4 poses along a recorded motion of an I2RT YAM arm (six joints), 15 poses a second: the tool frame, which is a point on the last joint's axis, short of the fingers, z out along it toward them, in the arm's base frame.
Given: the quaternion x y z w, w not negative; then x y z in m.
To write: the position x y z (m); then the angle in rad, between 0 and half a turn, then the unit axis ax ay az. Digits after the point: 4 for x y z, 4 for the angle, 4 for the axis.
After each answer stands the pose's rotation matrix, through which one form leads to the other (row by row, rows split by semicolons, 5 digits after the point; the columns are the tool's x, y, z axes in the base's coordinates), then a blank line. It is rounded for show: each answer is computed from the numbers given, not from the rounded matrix.
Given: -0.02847 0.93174 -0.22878 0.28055 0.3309 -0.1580 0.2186
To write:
0.3309 -0.1580 0.2186 2.5729 -0.0297 0.9707 -0.2384
-0.84096 0.07532 0.53583; -0.18142 0.89370 -0.41035; -0.50977 -0.44230 -0.73790

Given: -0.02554 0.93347 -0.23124 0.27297 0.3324 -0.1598 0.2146
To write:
0.3324 -0.1598 0.2146 2.5886 -0.0265 0.9703 -0.2404
-0.84967 0.07856 0.52143; -0.17392 0.89175 -0.41777; -0.49781 -0.44565 -0.74403

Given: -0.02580 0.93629 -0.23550 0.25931 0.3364 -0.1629 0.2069
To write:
0.3364 -0.1629 0.2069 2.6170 -0.0267 0.9694 -0.2438
-0.86419 0.07382 0.49773; -0.17045 0.88775 -0.42761; -0.47342 -0.45437 -0.75460

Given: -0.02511 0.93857 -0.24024 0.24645 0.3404 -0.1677 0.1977
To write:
0.3404 -0.1677 0.1977 2.6436 -0.0259 0.9684 -0.2479
-0.87726 0.07128 0.47469; -0.16555 0.88331 -0.43859; -0.45056 -0.46334 -0.76309

